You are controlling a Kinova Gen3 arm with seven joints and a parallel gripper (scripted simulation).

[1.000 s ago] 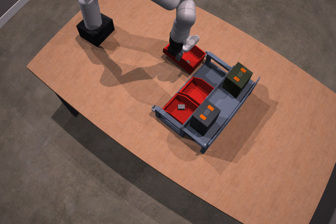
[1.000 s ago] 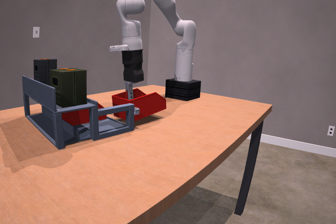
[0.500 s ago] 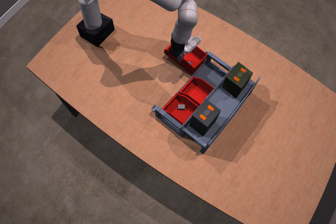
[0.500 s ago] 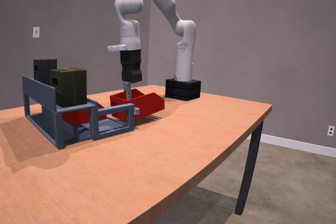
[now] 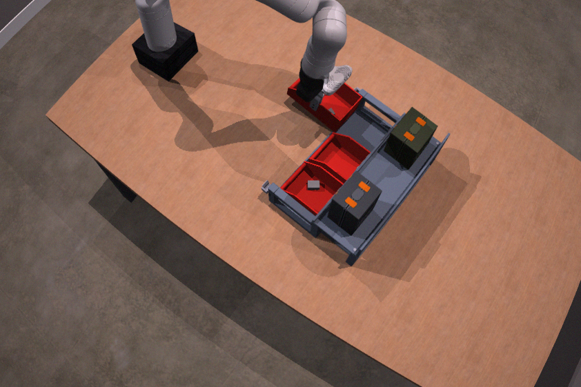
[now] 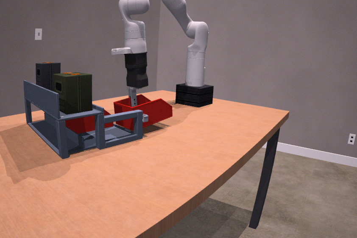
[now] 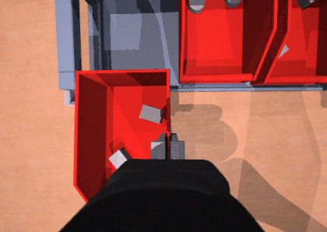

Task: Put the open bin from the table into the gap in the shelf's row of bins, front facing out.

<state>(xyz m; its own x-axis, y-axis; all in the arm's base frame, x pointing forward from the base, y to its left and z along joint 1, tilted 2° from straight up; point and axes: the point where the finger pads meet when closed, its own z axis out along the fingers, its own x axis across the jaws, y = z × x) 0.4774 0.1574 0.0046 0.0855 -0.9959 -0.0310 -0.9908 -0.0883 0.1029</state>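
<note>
My gripper is now 7 cm short of the shelf lip, 6 cm to the left of it and 8 cm above it. From my hand the other things lie so: black box (27 cm ahead, 16 cm to the right, 8 cm above); green box (25 cm ahead, 7 cm to the left, 6 cm above).
</note>
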